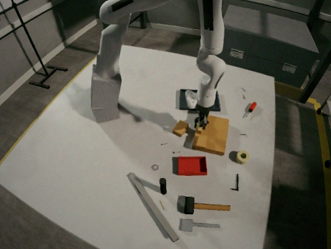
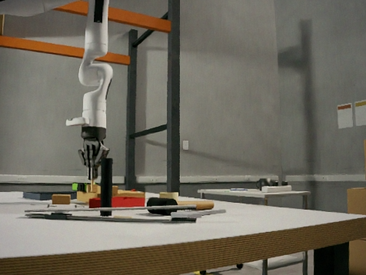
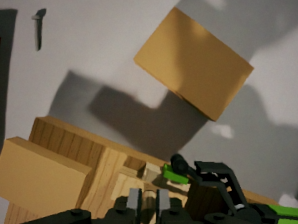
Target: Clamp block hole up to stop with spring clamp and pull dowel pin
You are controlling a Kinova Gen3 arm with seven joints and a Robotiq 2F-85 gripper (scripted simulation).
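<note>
My hand is 20 mm above the dowel pin. The rest, counted from my hand: pale wooden block 40 mm below; then wooden bench board 60 mm ahead, 60 mm below; then tan wooden block 90 mm behind, 10 mm to the left, 70 mm below.
</note>
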